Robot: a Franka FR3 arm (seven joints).
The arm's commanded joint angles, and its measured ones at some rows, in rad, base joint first. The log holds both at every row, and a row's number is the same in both.
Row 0, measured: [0.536, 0.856, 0.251, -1.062, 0.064, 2.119, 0.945]
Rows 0 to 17, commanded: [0.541, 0.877, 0.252, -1.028, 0.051, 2.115, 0.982]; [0.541, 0.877, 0.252, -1.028, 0.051, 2.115, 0.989]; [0.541, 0.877, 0.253, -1.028, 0.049, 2.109, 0.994]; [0.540, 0.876, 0.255, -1.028, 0.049, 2.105, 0.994]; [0.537, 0.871, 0.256, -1.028, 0.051, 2.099, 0.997]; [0.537, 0.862, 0.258, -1.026, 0.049, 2.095, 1.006]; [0.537, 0.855, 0.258, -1.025, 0.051, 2.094, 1.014]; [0.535, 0.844, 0.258, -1.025, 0.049, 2.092, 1.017]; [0.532, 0.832, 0.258, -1.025, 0.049, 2.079, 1.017]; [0.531, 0.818, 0.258, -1.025, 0.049, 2.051, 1.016]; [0.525, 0.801, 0.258, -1.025, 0.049, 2.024, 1.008]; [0.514, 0.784, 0.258, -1.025, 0.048, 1.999, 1.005]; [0.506, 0.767, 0.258, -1.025, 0.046, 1.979, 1.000]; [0.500, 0.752, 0.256, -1.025, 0.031, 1.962, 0.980]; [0.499, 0.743, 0.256, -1.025, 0.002, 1.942, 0.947]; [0.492, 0.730, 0.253, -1.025, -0.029, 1.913, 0.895]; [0.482, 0.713, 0.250, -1.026, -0.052, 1.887, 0.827]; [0.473, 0.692, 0.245, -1.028, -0.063, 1.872, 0.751]
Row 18, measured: [0.502, 0.744, 0.249, -1.013, -0.010, 1.930, 0.919]
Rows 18 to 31, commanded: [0.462, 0.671, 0.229, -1.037, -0.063, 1.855, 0.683]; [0.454, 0.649, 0.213, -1.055, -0.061, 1.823, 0.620]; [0.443, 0.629, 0.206, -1.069, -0.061, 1.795, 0.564]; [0.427, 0.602, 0.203, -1.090, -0.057, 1.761, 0.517]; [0.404, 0.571, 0.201, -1.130, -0.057, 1.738, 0.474]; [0.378, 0.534, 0.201, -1.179, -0.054, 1.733, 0.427]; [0.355, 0.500, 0.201, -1.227, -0.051, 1.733, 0.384]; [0.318, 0.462, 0.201, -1.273, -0.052, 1.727, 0.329]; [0.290, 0.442, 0.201, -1.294, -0.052, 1.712, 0.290]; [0.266, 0.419, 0.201, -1.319, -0.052, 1.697, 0.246]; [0.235, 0.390, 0.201, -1.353, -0.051, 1.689, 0.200]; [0.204, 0.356, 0.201, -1.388, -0.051, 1.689, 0.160]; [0.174, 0.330, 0.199, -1.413, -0.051, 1.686, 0.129]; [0.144, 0.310, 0.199, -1.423, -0.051, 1.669, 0.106]
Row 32, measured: [0.233, 0.428, 0.185, -1.290, -0.045, 1.681, 0.202]
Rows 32 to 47, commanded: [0.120, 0.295, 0.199, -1.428, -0.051, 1.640, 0.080]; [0.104, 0.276, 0.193, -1.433, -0.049, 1.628, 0.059]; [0.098, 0.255, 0.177, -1.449, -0.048, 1.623, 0.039]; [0.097, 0.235, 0.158, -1.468, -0.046, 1.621, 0.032]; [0.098, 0.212, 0.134, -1.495, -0.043, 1.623, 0.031]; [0.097, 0.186, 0.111, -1.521, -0.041, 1.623, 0.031]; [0.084, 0.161, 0.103, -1.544, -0.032, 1.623, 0.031]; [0.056, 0.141, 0.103, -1.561, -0.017, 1.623, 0.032]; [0.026, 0.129, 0.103, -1.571, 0.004, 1.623, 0.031]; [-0.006, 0.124, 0.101, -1.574, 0.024, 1.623, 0.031]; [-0.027, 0.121, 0.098, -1.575, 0.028, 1.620, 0.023]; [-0.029, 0.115, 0.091, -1.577, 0.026, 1.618, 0.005]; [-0.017, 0.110, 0.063, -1.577, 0.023, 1.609, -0.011]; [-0.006, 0.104, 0.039, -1.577, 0.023, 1.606, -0.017]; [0.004, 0.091, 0.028, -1.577, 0.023, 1.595, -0.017]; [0.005, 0.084, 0.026, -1.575, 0.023, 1.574, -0.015]
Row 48, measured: [-0.007, 0.134, 0.044, -1.540, 0.002, 1.606, 0.006]
